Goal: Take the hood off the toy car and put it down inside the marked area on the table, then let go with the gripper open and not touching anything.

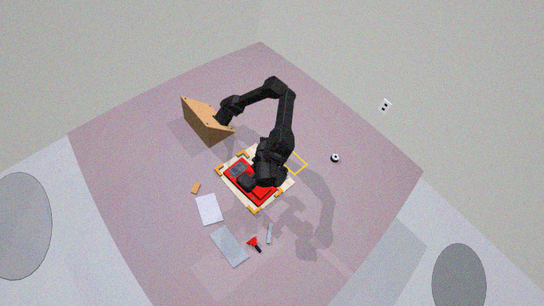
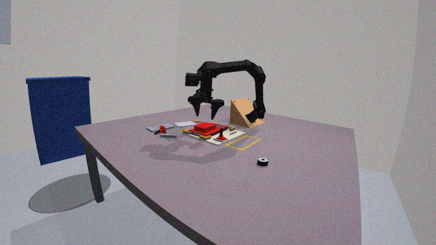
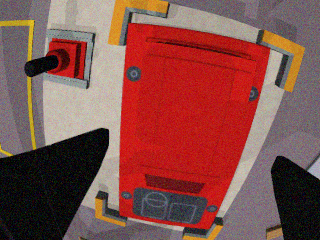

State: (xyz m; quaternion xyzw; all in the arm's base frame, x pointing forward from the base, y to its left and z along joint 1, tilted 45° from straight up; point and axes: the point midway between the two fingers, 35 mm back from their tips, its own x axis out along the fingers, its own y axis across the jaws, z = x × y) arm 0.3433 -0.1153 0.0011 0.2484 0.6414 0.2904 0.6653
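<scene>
The red hood panel is 5 cm below my gripper tip. Also, from my gripper tip: black wheel (11 cm ahead, 38 cm to the left, 8 cm below); then grey bar (16 cm ahead, 9 cm to the right, 8 cm below).
</scene>
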